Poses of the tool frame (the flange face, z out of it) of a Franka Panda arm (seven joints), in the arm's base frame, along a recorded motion.
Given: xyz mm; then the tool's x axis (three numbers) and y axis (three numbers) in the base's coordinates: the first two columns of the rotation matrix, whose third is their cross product.
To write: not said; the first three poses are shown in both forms.
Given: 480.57, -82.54, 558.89, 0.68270, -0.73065, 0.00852, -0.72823, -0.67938, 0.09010
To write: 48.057, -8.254, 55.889, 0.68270, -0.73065, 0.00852, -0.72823, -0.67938, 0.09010
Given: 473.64, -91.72, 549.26, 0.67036, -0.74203, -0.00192, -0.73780, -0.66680, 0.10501
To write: 47.364, -9.172, 54.926, 0.67036, -0.74203, -0.00192, -0.73780, -0.66680, 0.10501
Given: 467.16, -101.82, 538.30, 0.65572, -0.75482, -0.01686, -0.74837, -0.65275, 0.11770
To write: 46.716, -10.182, 53.830, 0.65572, -0.75482, -0.01686, -0.74837, -0.65275, 0.11770
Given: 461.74, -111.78, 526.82, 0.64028, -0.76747, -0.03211, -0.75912, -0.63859, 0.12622
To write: 46.174, -11.178, 52.682, 0.64028, -0.76747, -0.03211, -0.75912, -0.63859, 0.12622
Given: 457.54, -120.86, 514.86, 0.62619, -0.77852, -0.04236, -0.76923, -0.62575, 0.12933
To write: 45.754, -12.086, 51.486, 0.62619, -0.77852, -0.04236, -0.76923, -0.62575, 0.12933
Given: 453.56, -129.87, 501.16, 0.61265, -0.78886, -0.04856, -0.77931, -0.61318, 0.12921
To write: 45.356, -12.987, 50.116, 0.61265, -0.78886, -0.04856, -0.77931, -0.61318, 0.12921
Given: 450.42, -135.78, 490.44, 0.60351, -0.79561, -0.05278, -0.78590, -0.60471, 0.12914
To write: 45.042, -13.578, 49.044, 0.60351, -0.79561, -0.05278, -0.78590, -0.60471, 0.12914
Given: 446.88, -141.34, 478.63, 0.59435, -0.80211, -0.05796, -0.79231, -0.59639, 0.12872
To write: 44.688, -14.134, 47.863, 0.59435, -0.80211, -0.05796, -0.79231, -0.59639, 0.12872
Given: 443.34, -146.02, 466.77, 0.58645, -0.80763, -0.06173, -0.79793, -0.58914, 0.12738
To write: 44.334, -14.602, 46.677, 0.58645, -0.80763, -0.06173, -0.79793, -0.58914, 0.12738
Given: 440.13, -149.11, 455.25, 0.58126, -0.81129, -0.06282, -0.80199, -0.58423, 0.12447
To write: 44.013, -14.911, 45.525, 0.58126, -0.81129, -0.06282, -0.80199, -0.58423, 0.12447
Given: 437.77, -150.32, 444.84, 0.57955, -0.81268, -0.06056, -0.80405, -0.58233, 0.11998
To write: 43.777, -15.032, 44.484, 0.57955, -0.81268, -0.06056, -0.80405, -0.58233, 0.11998
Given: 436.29, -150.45, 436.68, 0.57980, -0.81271, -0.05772, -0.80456, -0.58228, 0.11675
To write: 43.629, -15.045, 43.668, 0.57980, -0.81271, -0.05772, -0.80456, -0.58228, 0.11675
